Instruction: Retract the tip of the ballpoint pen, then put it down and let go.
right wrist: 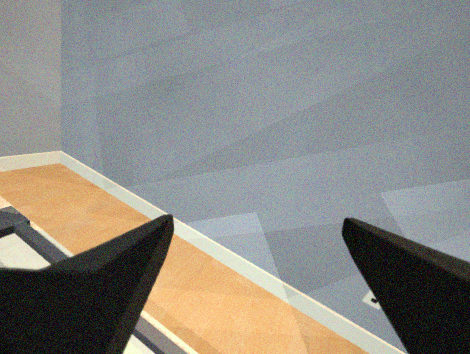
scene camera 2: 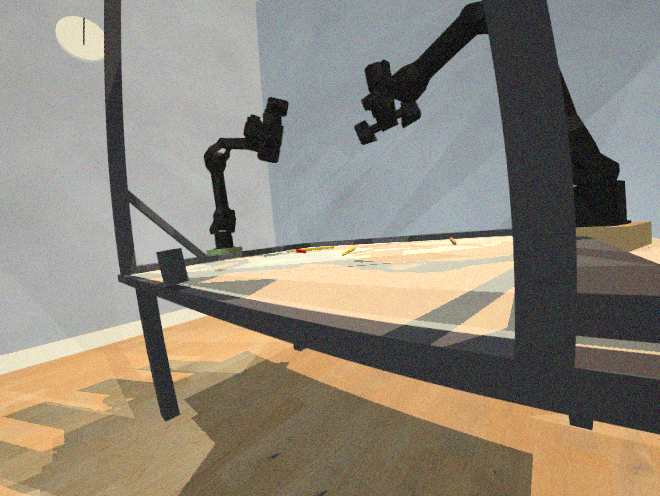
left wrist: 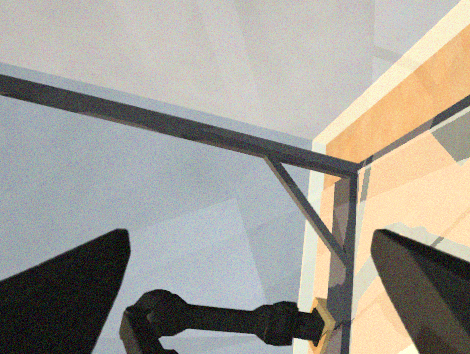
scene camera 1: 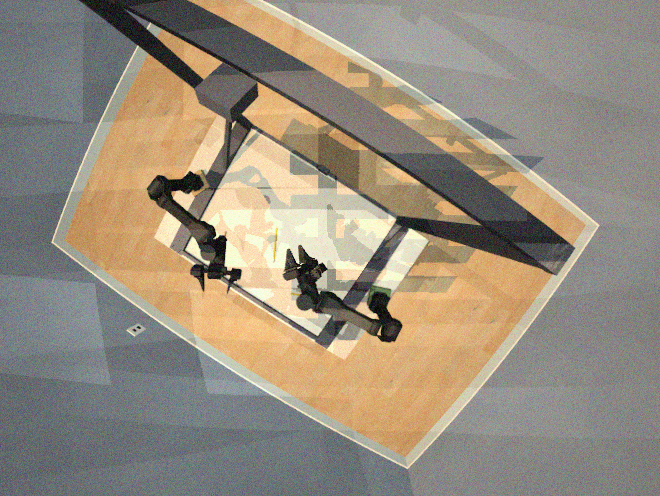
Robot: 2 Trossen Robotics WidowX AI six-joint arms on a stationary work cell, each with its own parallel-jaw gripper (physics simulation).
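Frame: origin at the left arm's base, x right, y down, z ahead, level; metres.
Where they show: left gripper, fingertip midpoint: (scene camera 2: 272, 119) (left wrist: 251, 241) (scene camera 1: 293, 246); right gripper, fingertip midpoint: (right wrist: 257, 224) (scene camera 2: 389, 133) (scene camera 1: 215, 292); left arm's base, origin of the base link: (scene camera 2: 224, 248) (scene camera 1: 379, 298); right arm's base, origin of the base link: (scene camera 2: 597, 225) (left wrist: 315, 326) (scene camera 1: 196, 182).
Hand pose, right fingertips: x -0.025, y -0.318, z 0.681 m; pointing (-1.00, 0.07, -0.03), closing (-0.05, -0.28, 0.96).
Each offset is from my right fingertips to the top centre of the thing. "spot": to the spot under its first point.
A thin yellow pen-like stick {dz -0.123, dx +0.178, dy +0.348 m} (scene camera 1: 275, 245) (scene camera 2: 348, 250) lies on the table. A second yellow stick {dz -0.338, dx -0.048, dy +0.350 m} (scene camera 1: 295, 293) (scene camera 2: 320, 248) lies farther back in scene camera 2, beside a small red piece {spot: dz -0.326, dx +0.056, dy +0.349 m} (scene camera 2: 300, 250); in scene camera 1 the left arm partly hides it. A small orange piece {dz +0.147, dx +0.100, dy +0.350 m} (scene camera 2: 452, 241) lies near the right arm's side. Which one is the ballpoint pen, and how its tip stands, is too small to tell. My left gripper (scene camera 1: 294, 248) (left wrist: 251, 241) is open and empty, raised above the table. My right gripper (scene camera 1: 216, 291) (right wrist: 257, 224) is open and empty, raised near the table's edge.
A dark frame with upright posts (scene camera 2: 536, 186) and a diagonal brace (scene camera 2: 165, 226) (left wrist: 305, 205) borders the table. A dark block {dz -0.293, dx +0.574, dy +0.299 m} (scene camera 2: 172, 266) is at its left corner. Dark overhead beams (scene camera 1: 341, 112) cross scene camera 1. My right arm (left wrist: 215, 317) shows in the left wrist view.
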